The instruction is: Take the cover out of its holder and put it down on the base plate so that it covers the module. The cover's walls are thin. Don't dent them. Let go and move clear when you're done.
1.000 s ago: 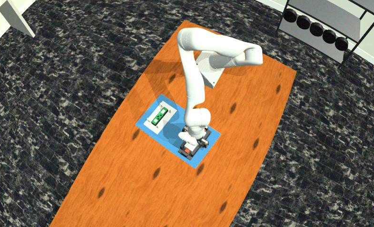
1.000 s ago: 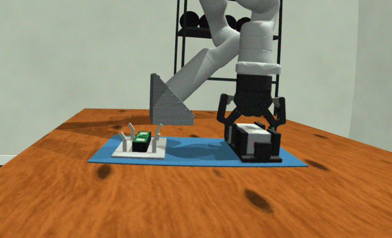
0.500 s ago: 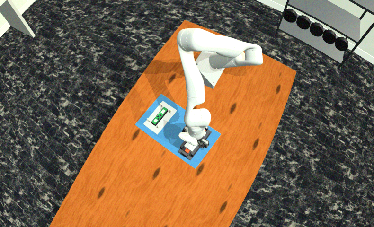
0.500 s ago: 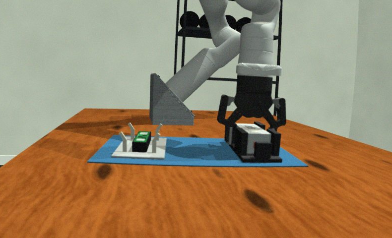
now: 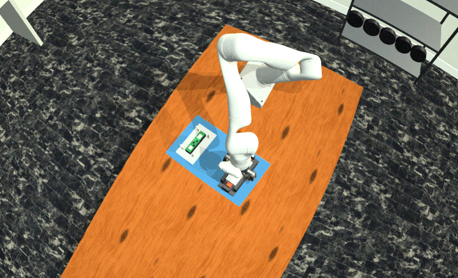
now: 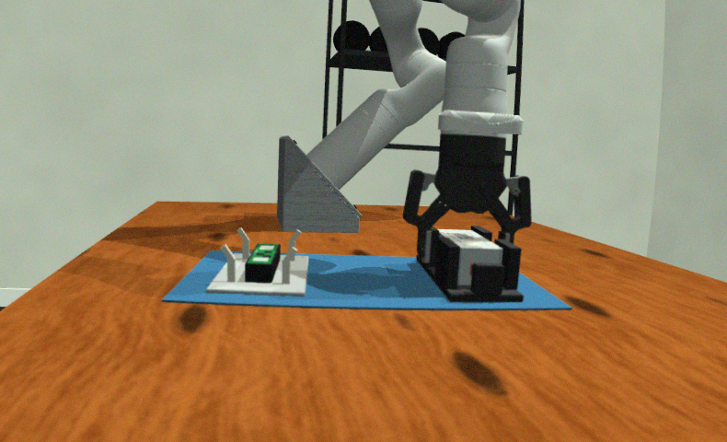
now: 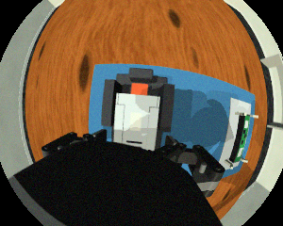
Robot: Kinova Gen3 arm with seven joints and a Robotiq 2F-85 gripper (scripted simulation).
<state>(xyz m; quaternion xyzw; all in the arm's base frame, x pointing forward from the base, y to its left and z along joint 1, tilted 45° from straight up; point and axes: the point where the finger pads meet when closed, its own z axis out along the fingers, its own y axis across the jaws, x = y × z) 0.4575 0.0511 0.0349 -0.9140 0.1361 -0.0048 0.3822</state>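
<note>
Right now the cover is right at my hand.
</note>
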